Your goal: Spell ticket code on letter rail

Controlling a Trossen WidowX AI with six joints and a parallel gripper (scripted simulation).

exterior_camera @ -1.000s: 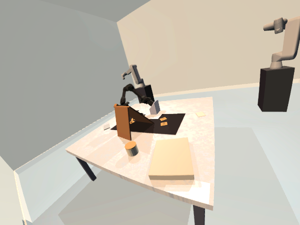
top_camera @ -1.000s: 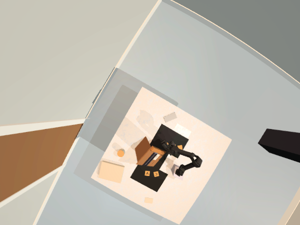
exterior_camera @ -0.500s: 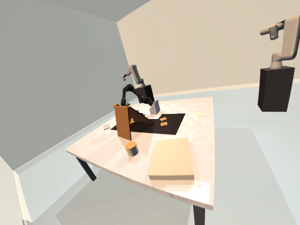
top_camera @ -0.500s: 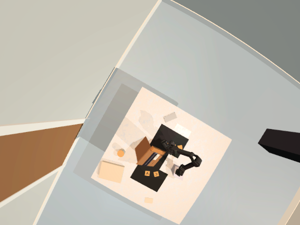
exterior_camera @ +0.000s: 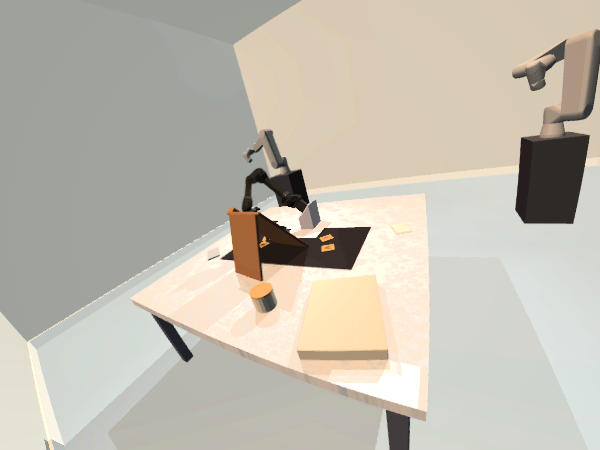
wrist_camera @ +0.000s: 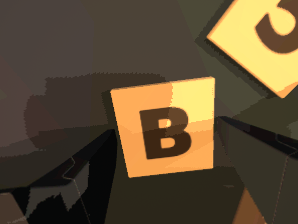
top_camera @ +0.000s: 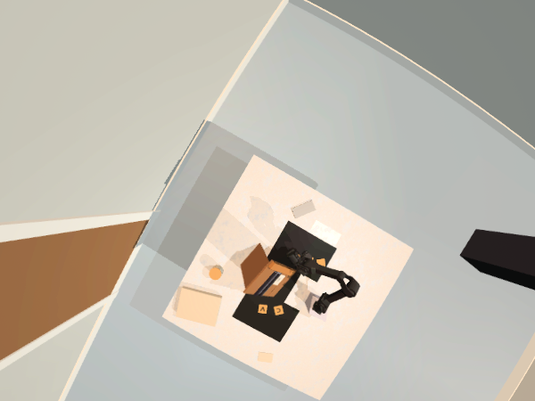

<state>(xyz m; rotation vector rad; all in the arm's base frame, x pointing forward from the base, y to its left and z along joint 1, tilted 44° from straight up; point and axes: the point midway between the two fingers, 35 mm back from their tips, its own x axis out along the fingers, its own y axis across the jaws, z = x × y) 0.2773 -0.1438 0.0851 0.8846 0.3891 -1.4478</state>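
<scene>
Now: gripper tip right at the letter tile. Also, from my gripper tip: black mat 70 mm behind, 180 mm to the left; then grey block 160 mm ahead, 300 mm to the right; then white ticket 40 mm ahead, 160 mm to the left, 100 mm above.
</scene>
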